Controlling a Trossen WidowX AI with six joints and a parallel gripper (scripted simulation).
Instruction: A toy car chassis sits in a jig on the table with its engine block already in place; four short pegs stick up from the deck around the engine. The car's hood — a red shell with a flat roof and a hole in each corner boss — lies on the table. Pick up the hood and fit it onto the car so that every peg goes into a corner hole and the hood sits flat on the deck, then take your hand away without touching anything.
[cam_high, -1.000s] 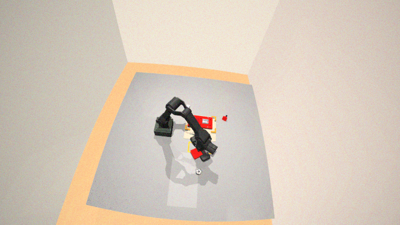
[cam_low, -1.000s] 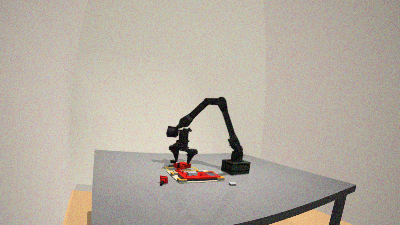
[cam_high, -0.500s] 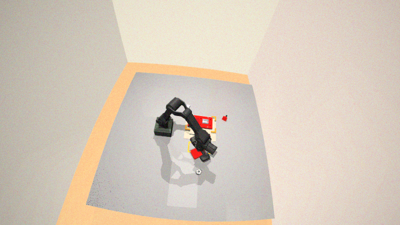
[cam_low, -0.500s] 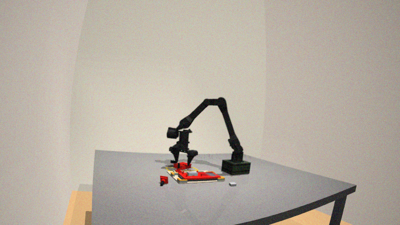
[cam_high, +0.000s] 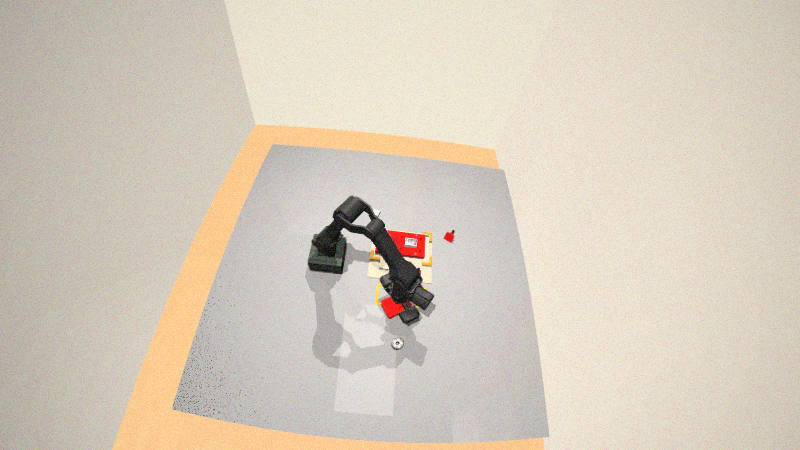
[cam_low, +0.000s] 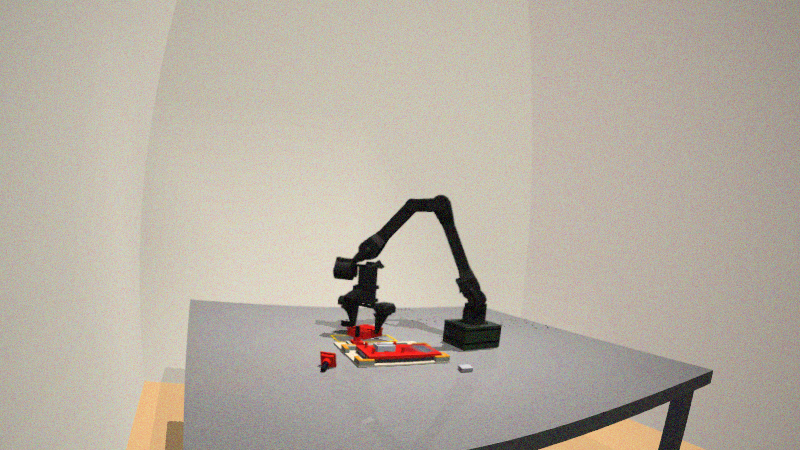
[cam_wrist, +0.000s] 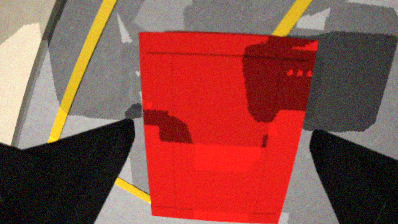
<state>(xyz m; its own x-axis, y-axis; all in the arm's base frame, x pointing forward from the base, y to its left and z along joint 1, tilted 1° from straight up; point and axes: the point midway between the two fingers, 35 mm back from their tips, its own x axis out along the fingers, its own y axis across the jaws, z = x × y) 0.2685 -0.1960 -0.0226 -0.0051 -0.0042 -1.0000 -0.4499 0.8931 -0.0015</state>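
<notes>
The grey engine block is 270 mm to the left of my gripper tip, 60 mm ahead of it and 10 mm above it. Round my gripper tip: cream jig 230 mm to the left, 30 mm ahead; then red hood right at my gripper tip.
</notes>
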